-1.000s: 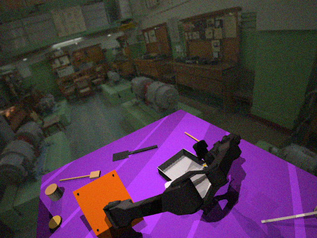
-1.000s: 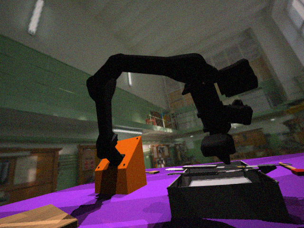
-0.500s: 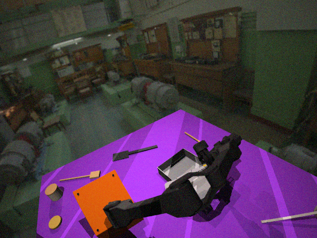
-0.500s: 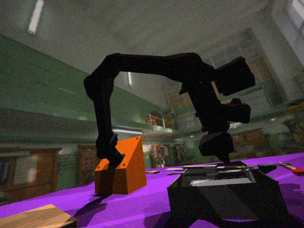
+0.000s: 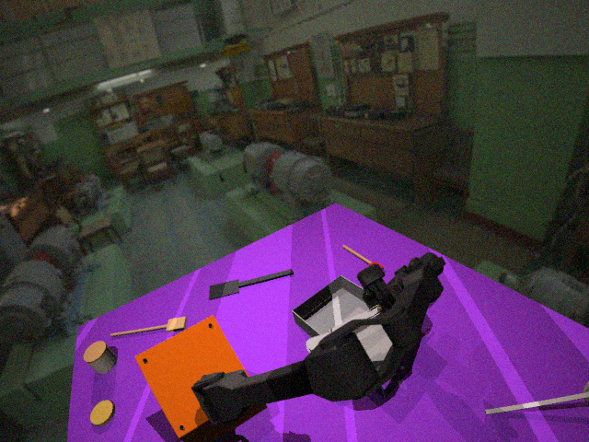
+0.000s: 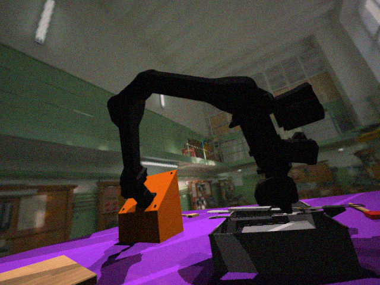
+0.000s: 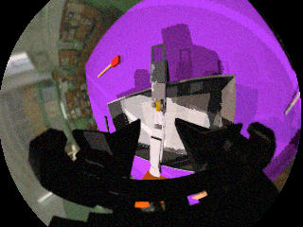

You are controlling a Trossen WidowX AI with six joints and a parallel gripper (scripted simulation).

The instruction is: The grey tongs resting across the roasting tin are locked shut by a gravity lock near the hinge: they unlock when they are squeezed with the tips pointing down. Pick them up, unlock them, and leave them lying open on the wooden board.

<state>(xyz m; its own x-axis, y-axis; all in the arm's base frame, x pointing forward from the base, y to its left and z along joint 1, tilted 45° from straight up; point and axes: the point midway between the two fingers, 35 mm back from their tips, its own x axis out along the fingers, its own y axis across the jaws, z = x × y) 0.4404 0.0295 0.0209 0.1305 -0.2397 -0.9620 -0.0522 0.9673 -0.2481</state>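
Right now my gripper tip is 50 mm past the roasting tin, 50 mm above it and 30 mm to the right of it. Round my gripper tip: dark spatula (420 mm to the left, 260 mm behind, 80 mm below); then wooden board (430 mm to the right, 430 mm behind, 70 mm below); then red-headed brush (250 mm to the left, 160 mm ahead, 70 mm below).
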